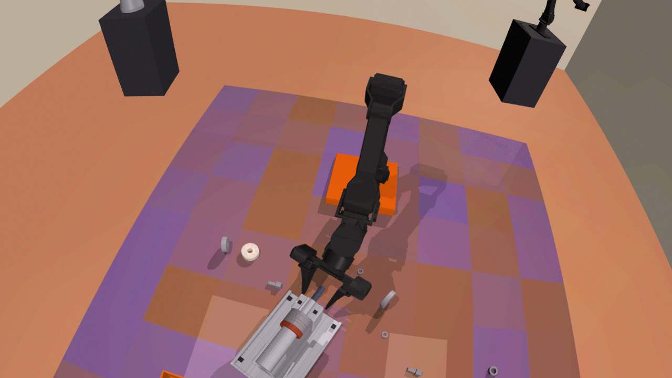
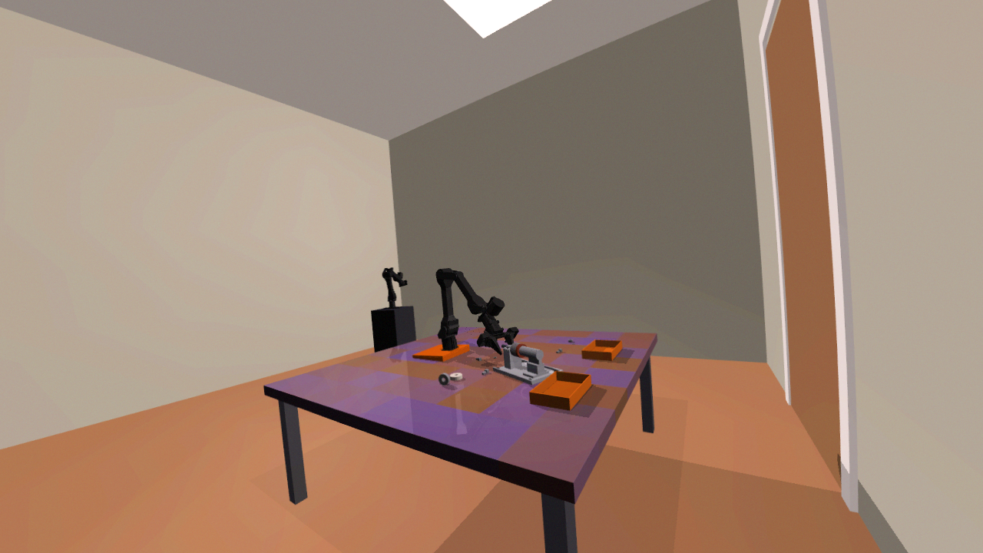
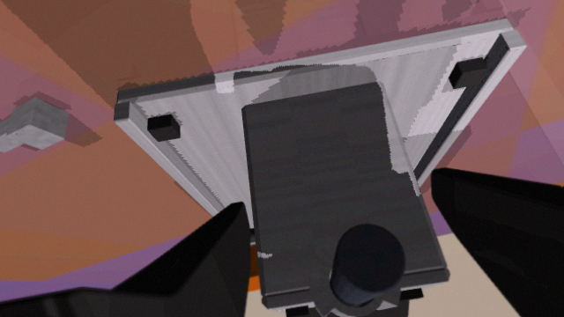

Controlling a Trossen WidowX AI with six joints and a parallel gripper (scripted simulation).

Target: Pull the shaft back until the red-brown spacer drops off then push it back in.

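Right now my gripper tip is 5 cm short of the blue-grey shaft, 3 cm to the left of it and 2 cm below it. The rest, counted from my gripper tip: red-brown spacer: 8 cm ahead, 5 cm to the right, 2 cm above.
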